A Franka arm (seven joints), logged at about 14 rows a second.
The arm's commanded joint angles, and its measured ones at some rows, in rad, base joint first. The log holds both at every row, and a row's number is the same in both.
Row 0, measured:
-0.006, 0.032, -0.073, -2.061, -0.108, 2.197, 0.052
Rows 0 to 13, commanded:
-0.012, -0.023, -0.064, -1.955, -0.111, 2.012, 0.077
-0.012, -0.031, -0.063, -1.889, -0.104, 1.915, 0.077
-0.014, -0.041, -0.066, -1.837, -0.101, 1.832, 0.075
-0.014, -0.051, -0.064, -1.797, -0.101, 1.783, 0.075
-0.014, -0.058, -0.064, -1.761, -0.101, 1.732, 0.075
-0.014, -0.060, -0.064, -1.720, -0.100, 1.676, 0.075
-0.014, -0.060, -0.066, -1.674, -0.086, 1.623, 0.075
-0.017, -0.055, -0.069, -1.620, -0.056, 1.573, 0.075
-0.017, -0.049, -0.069, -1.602, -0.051, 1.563, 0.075
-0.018, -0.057, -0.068, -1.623, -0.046, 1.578, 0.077
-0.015, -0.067, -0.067, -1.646, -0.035, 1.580, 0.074
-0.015, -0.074, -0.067, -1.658, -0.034, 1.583, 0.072
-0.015, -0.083, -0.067, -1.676, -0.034, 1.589, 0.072
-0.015, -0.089, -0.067, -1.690, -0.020, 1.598, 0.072
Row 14, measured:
-0.007, -0.075, -0.072, -1.659, -0.048, 1.590, 0.058
